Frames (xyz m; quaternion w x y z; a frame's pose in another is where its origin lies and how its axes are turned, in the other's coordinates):
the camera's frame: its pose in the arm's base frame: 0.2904 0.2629 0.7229 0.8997 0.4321 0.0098 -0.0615
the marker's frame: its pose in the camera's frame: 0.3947 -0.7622 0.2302 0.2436 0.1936 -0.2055 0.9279
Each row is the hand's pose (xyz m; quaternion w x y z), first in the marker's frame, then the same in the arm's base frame.
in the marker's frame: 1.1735 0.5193 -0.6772 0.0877 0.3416 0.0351 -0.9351
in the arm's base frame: -0.7564 0.0677 0.5023 0.6255 0.6218 0.4617 0.0950
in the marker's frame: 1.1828 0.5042 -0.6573 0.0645 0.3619 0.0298 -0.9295
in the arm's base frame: -0.7510 0.0511 0.5224 0.6082 0.6198 0.4877 0.0898
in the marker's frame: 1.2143 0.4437 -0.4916 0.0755 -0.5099 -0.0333 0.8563
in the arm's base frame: -0.7100 -0.0989 0.6115 0.4888 0.5639 0.6594 0.0911
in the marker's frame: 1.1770 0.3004 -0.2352 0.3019 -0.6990 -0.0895 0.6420
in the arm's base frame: -0.5497 -0.3165 0.7325 0.2698 0.3697 0.8840 0.0958
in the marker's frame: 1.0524 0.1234 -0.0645 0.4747 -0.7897 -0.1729 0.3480
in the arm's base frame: -0.3160 -0.4393 0.8118 0.0464 0.1038 0.9881 0.1040
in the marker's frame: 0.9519 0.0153 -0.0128 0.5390 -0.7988 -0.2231 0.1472
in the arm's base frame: -0.1634 -0.4619 0.8376 0.0851 0.0683 -0.9873 -0.1155
